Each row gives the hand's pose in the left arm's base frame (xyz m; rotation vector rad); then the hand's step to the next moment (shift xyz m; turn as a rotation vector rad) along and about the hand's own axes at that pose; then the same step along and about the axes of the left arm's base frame.
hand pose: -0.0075 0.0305 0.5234 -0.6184 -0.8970 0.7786
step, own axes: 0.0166 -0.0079 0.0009 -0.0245 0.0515 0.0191
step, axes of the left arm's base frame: 0.0084 0.0089 0.0138 -0.0429 0.0128 -0.0401
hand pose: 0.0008 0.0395 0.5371 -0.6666 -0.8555 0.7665
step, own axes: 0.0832 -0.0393 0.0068 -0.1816 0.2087 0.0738
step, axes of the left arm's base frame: 0.0425 0.0466 0.0673 -0.2065 -0.0153 -0.1978
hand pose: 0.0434 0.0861 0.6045 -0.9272 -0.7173 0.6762
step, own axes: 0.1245 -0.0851 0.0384 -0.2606 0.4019 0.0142
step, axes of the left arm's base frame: 0.0598 0.0768 0.1214 -0.2450 -0.0195 -0.4114
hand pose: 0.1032 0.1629 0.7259 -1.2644 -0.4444 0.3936
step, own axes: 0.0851 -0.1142 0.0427 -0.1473 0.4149 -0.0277
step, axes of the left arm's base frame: 0.0545 0.0495 0.1292 -0.1271 0.0079 -0.4224
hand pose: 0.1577 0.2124 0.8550 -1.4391 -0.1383 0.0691
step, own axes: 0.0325 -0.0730 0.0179 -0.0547 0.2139 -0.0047
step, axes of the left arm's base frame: 0.0271 0.0123 0.0763 -0.0458 0.0163 -0.2154
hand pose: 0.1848 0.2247 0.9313 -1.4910 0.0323 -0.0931
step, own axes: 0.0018 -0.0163 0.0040 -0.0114 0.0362 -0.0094
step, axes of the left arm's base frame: 0.0014 0.0026 0.0166 -0.0106 -0.0056 -0.0372
